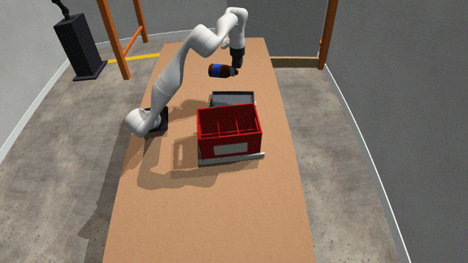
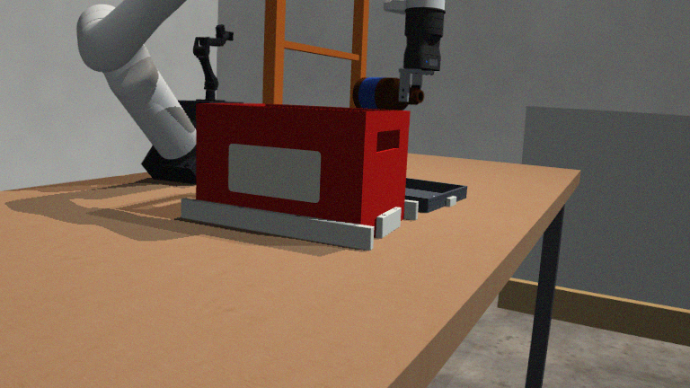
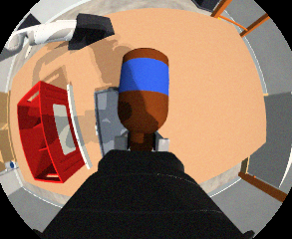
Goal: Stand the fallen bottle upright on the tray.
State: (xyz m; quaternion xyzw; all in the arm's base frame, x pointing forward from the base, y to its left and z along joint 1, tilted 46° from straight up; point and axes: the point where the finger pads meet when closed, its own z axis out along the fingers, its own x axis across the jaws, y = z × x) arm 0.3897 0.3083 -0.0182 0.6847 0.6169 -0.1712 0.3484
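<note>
Now: the brown bottle 5 cm behind my hand, 1 cm to the left of it and 1 cm below it. The rest, counted from my hand: dark grey tray: 1 cm behind, 5 cm to the right, 19 cm below; then red crate: 2 cm behind, 32 cm to the right, 12 cm below.
</note>
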